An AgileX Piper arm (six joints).
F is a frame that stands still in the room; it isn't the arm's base.
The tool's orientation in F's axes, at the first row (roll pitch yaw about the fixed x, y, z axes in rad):
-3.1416 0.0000 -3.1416
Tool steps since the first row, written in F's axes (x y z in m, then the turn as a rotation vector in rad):
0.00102 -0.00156 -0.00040 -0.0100 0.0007 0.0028
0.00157 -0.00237 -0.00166 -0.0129 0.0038 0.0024
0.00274 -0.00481 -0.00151 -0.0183 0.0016 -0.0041
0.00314 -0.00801 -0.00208 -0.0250 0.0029 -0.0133
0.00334 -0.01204 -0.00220 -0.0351 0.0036 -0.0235
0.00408 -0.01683 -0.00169 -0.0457 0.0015 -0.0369
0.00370 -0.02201 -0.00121 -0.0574 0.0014 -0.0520
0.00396 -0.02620 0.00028 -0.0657 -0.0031 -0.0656
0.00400 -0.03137 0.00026 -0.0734 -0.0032 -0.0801
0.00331 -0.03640 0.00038 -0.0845 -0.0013 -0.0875
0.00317 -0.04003 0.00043 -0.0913 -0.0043 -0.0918
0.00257 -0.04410 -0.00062 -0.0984 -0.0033 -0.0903
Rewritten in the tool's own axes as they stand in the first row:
-0.00102 -0.00156 0.00040 0.0100 0.0007 -0.0028
-0.00157 -0.00237 0.00166 0.0129 0.0038 -0.0024
-0.00274 -0.00481 0.00151 0.0183 0.0016 0.0041
-0.00314 -0.00801 0.00208 0.0250 0.0029 0.0133
-0.00334 -0.01204 0.00220 0.0351 0.0036 0.0235
-0.00408 -0.01683 0.00169 0.0457 0.0015 0.0369
-0.00370 -0.02201 0.00121 0.0574 0.0014 0.0520
-0.00396 -0.02620 -0.00028 0.0657 -0.0031 0.0656
-0.00400 -0.03137 -0.00026 0.0734 -0.0032 0.0801
-0.00331 -0.03640 -0.00038 0.0845 -0.0013 0.0875
-0.00317 -0.04003 -0.00043 0.0913 -0.0043 0.0918
-0.00257 -0.04410 0.00062 0.0984 -0.0033 0.0903

